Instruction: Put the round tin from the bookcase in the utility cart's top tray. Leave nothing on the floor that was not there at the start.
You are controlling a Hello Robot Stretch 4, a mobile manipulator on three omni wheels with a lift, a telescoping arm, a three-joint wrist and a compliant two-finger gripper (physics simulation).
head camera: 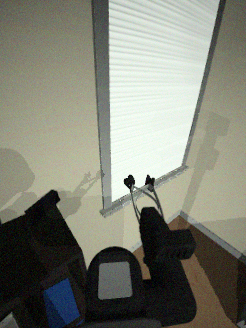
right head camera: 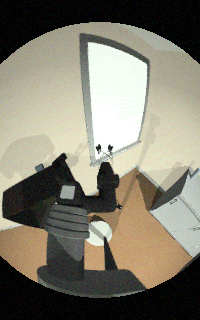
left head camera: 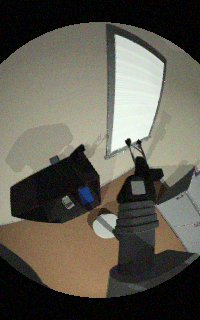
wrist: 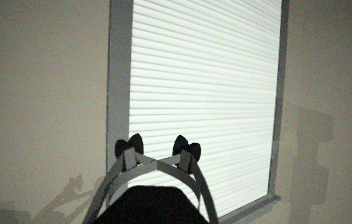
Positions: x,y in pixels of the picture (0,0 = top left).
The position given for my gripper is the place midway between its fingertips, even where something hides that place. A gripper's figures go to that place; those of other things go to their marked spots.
Labels:
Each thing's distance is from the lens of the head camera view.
my gripper (head camera: pixel 138 176): 0.48 m
window (head camera: pixel 151 71): 0.85 m

